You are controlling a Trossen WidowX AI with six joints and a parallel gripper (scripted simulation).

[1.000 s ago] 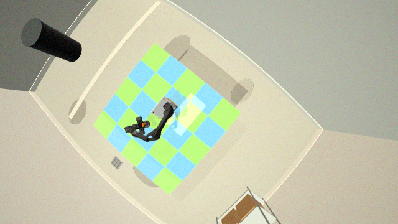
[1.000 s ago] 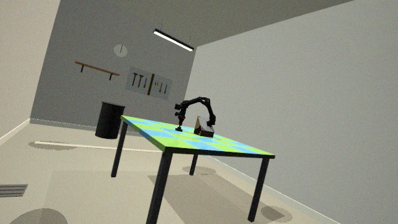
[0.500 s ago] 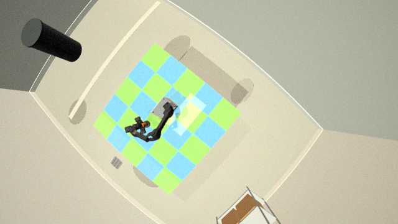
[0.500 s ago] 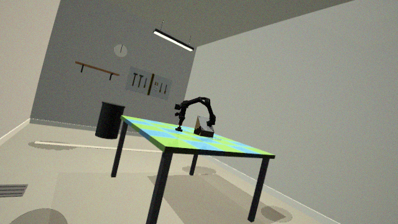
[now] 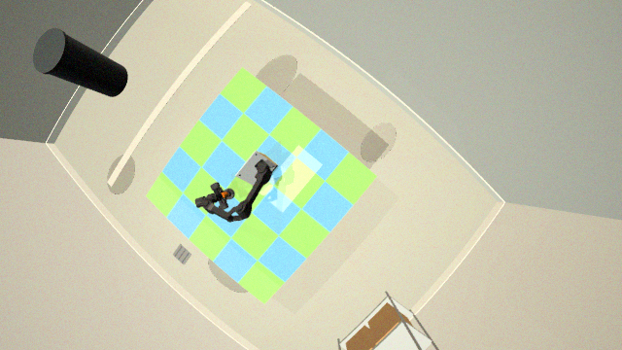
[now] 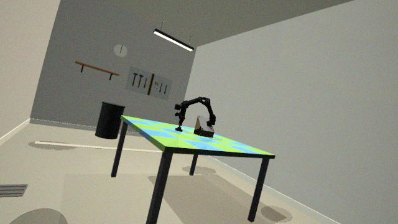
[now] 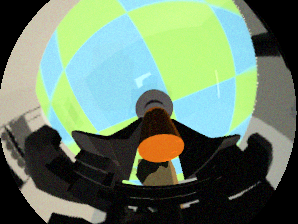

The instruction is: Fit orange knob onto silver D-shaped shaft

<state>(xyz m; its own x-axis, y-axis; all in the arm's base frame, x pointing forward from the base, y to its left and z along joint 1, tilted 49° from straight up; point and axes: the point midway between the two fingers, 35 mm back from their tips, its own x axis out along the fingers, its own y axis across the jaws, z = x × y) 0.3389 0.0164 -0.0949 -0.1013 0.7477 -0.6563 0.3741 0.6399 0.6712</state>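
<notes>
My gripper tip is 30 mm below the orange knob. Also, from my gripper tip: dark pedestal 40 mm below.
</notes>
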